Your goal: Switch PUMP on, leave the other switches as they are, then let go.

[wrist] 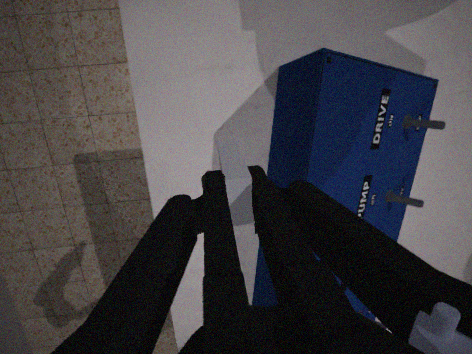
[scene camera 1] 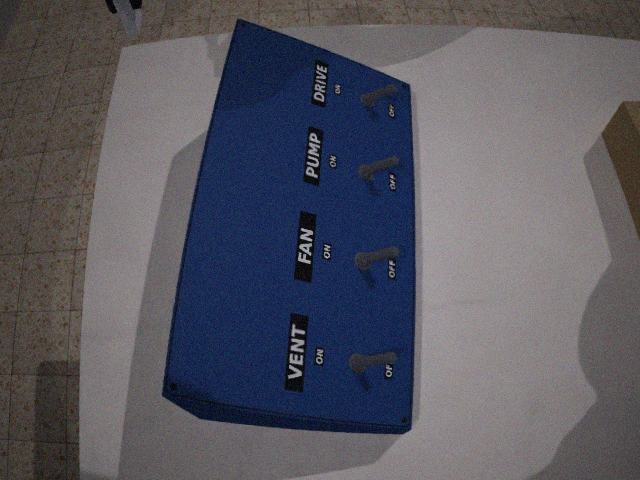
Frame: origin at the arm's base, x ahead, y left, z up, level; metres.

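Seen in the pictures: gripper, fingertip midpoint: [wrist: 228, 158] [scene camera 1: 134, 25].
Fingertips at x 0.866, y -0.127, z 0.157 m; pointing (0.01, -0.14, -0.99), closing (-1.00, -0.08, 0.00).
Observation:
Pixels of each thing's middle, then the offset from my fingertips to it. Level surfaces: height alone.
- blue switch panel at the middle of its body: [scene camera 1: 304, 222] [wrist: 333, 221] dy +0.162, dx -0.197, dz -0.202 m
- PUMP lever at the middle of its body: [scene camera 1: 381, 165] [wrist: 406, 200] dy +0.110, dx -0.292, dz -0.153 m
- DRIVE lever at the middle of its body: [scene camera 1: 381, 92] [wrist: 426, 123] dy -0.009, dx -0.302, dz -0.153 m
- FAN lever at the middle of its body: [scene camera 1: 379, 255] dy +0.230, dx -0.281, dz -0.153 m
- VENT lever at the middle of its body: [scene camera 1: 376, 359] dy +0.349, dx -0.270, dz -0.153 m
- table at its surface level: dz -0.265 m
The blue switch panel [scene camera 1: 248, 232] [wrist: 345, 100] lies on the pale table. The PUMP lever [scene camera 1: 381, 165] [wrist: 406, 199] tilts to its OFF side. The DRIVE lever [scene camera 1: 379, 95] [wrist: 425, 123], FAN lever [scene camera 1: 381, 255] and VENT lever [scene camera 1: 375, 360] also tilt to OFF. My gripper [scene camera 1: 124, 7] [wrist: 228, 158] is shut, with a pale grey tip piece at its fingertips. It is apart from the levers, off the panel's upper left corner in the scene view and left of the PUMP lever in the wrist view. Its arms hide the panel's lower part in the wrist view.
A tan block [scene camera 1: 626, 149] stands at the right edge of the scene view. The table [scene camera 1: 496, 206] [wrist: 185, 90] extends around the panel, and the tiled floor [scene camera 1: 46, 206] [wrist: 45, 165] lies beyond its left edge. Shadows fall over the table and floor.

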